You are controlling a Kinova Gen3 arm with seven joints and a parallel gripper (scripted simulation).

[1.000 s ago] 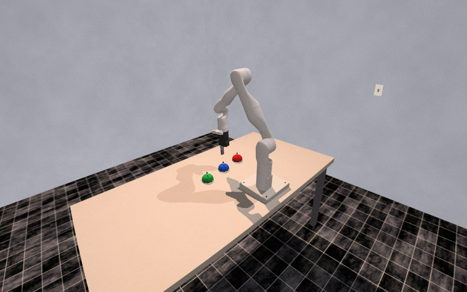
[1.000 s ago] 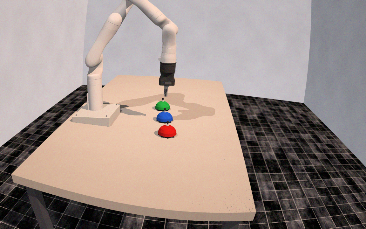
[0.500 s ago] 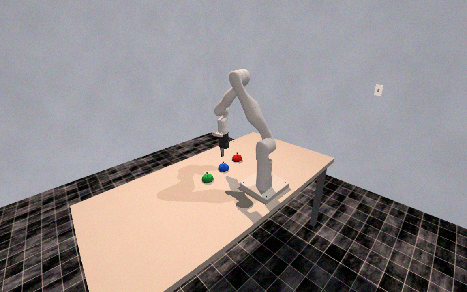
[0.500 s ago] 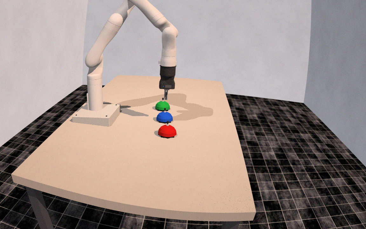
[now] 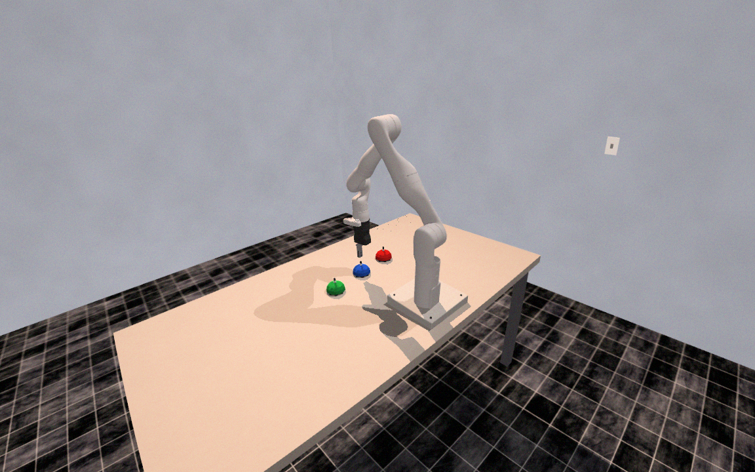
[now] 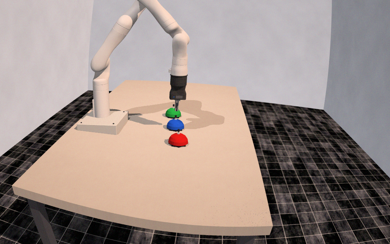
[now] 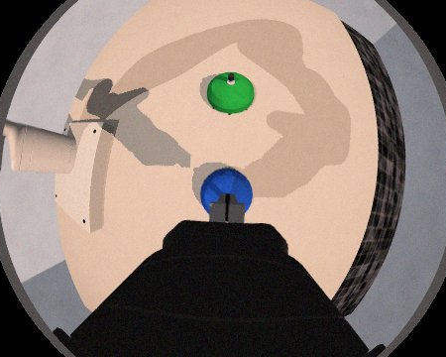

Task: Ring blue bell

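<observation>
The blue bell lies 7 cm below my hand. Round my hand: red bell (18 cm to the right, 7 cm below, 1 cm ahead); then green bell (18 cm to the left, 7 cm below, 2 cm behind).
</observation>
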